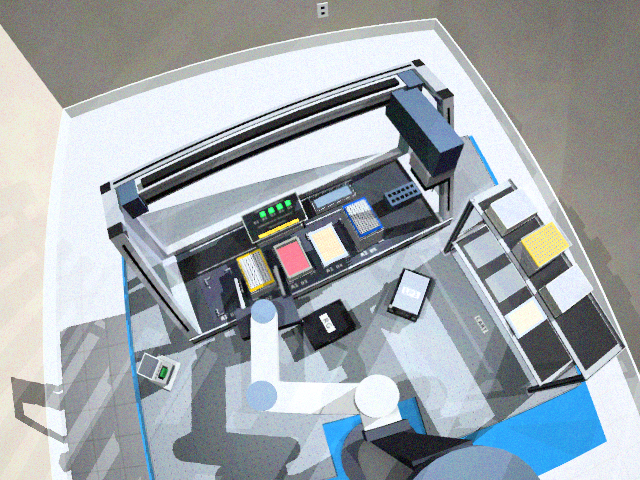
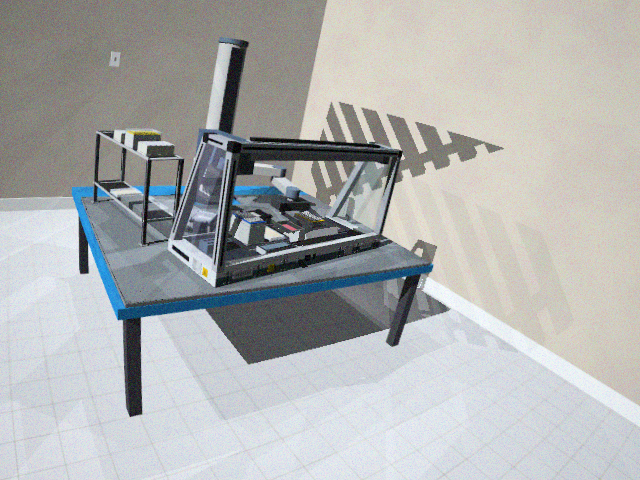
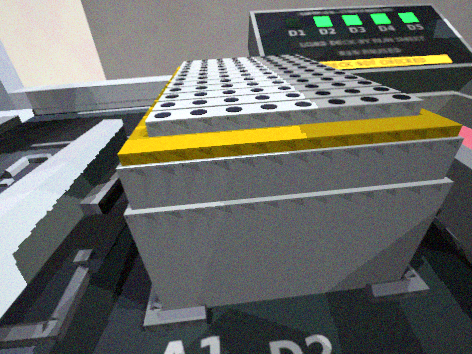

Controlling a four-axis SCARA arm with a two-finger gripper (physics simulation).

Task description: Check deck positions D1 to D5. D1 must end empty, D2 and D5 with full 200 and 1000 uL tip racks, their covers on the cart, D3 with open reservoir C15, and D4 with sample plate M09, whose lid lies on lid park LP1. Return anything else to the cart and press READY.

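Places are measured from the arm's base along level axes (x up, y right, z ahead), in millimetres.
Pixels of known places: gripper, fingertip midpoint: [image 1: 255,273].
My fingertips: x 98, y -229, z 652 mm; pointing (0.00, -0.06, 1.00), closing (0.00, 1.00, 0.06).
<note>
Behind a point stands the place of what it marks.
My gripper [image 1: 258,285] {z 652, x 98, y -229 mm} [image 3: 248,133] {z 652, x 98, y -229 mm} is open, its fingers on either side of the yellow-rimmed tip rack [image 1: 254,269] {z 654, x 125, y -227 mm} [image 2: 312,215] [image 3: 285,235] {z 591, x 93, y -215 mm} at D2, with a gap at the left finger. D1 [image 1: 216,295] {z 626, x 61, y -376 mm} bears no labware. At D3 is the pink-filled open reservoir [image 1: 292,257] {z 684, x 74, y -103 mm} [image 2: 289,227] {z 639, x 66, y -131 mm}; at D4 a cream plate [image 1: 328,244] {z 696, x 75, y 20 mm}; at D5 a blue-rimmed tip rack [image 1: 362,217] [image 2: 250,231]. Lid park LP1 [image 1: 410,293] {z 463, x 71, y 224 mm} shows a pale top; I cannot tell whether a clear lid lies there. The panel [image 1: 273,217] {z 814, x 129, y -131 mm} [image 3: 350,40] {z 806, x 125, y -140 mm} shows D2 to D5 green, D1 dark.
The cart [image 1: 461,226] {z 575, x 222, y 409 mm} [image 2: 146,201] {z 621, x 197, y 551 mm} at the right bears two white boxes and a yellow rack [image 1: 545,244] {z 380, x 433, y 515 mm} on top, a cream plate [image 1: 526,316] {z 259, x 129, y 547 mm} and grey flat pieces below. Black block RG [image 1: 328,323] {z 445, x 63, y -49 mm} stands before the deck. A green button [image 1: 163,372] {z 401, x 106, y -585 mm} is at far left.
</note>
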